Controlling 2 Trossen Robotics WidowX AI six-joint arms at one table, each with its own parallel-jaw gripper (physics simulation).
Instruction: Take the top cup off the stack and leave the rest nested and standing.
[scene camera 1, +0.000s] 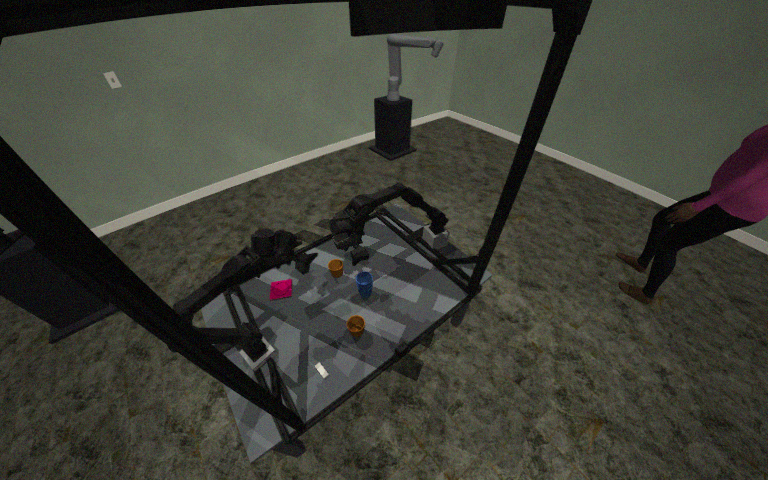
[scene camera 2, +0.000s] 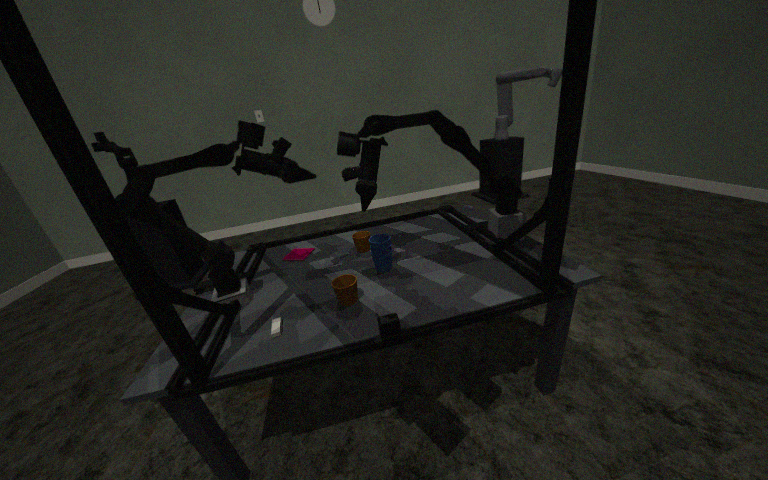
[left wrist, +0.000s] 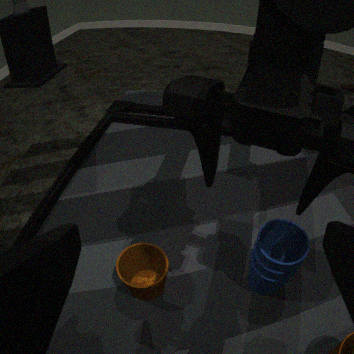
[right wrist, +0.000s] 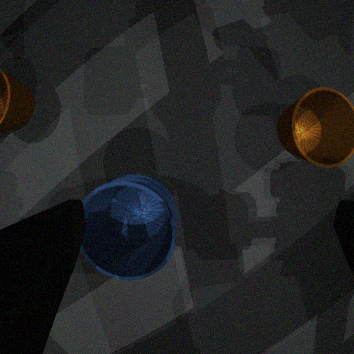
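Pixels of known places: left gripper, between the fingertips: (scene camera 1: 309, 248) (scene camera 2: 313, 175) (left wrist: 205, 237); right gripper, between the fingertips: (scene camera 1: 349, 258) (scene camera 2: 364, 207) (left wrist: 253, 198) (right wrist: 215, 214); left arm's base, origin of its link: (scene camera 1: 256, 350) (scene camera 2: 229, 289); right arm's base, origin of its link: (scene camera 1: 436, 229) (scene camera 2: 506, 211).
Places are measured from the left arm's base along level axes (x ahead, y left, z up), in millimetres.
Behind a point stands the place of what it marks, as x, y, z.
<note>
A nested stack of blue cups (scene camera 1: 364, 285) @(466, -144, 61) (scene camera 2: 381, 254) (left wrist: 275, 262) @(458, -104, 71) (right wrist: 131, 237) @(510, -136, 8) stands upright near the table's middle; several rims show below the top one in the left wrist view. My right gripper (scene camera 1: 352, 255) @(476, -59, 168) (scene camera 2: 364, 209) @(476, -59, 168) (left wrist: 253, 198) @(476, -59, 168) (right wrist: 215, 214) @(476, -59, 168) is open and empty, pointing down above the table. In the right wrist view the stack lies below it, close to the picture's left finger. My left gripper (scene camera 1: 311, 262) @(346, 1, 294) (scene camera 2: 314, 176) @(346, 1, 294) (left wrist: 205, 237) @(346, 1, 294) is open and empty, raised left of the stack in both scene views and apart from it.
One orange cup (scene camera 1: 335, 269) @(494, 88, -39) (scene camera 2: 361, 242) @(472, 35, 5) (left wrist: 142, 272) @(504, 73, -39) stands behind the stack, another (scene camera 1: 355, 326) @(336, -203, -40) (scene camera 2: 344, 291) @(315, -255, 12) in front. A pink square (scene camera 1: 280, 289) @(239, 198, -34) (scene camera 2: 299, 254) @(245, 187, -34) lies at the back left, a small white block (scene camera 1: 321, 370) @(121, -234, -30) (scene camera 2: 275, 326) @(120, -235, -30) at the front left. Black rails (scene camera 1: 390, 362) @(311, -407, -44) edge the table.
</note>
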